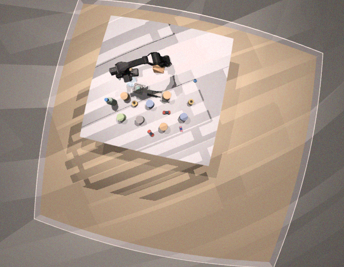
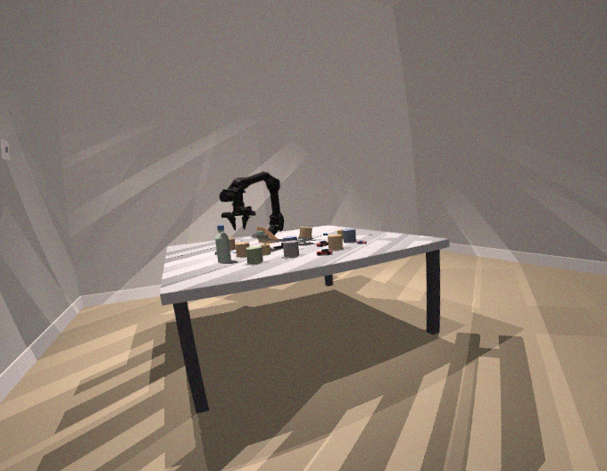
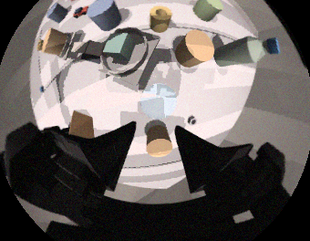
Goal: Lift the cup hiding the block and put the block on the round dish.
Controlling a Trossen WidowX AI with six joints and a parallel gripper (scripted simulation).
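My gripper tip is now 10 mm short of the pale blue round dish, 10 mm to the left of it and 110 mm above it. Round my gripper tip: grey cylinder: 370 mm ahead, 140 mm to the left, 80 mm below; then green bottle: 230 mm ahead, 160 mm to the right; then small balance: 110 mm ahead, 200 mm to the left, 90 mm below.
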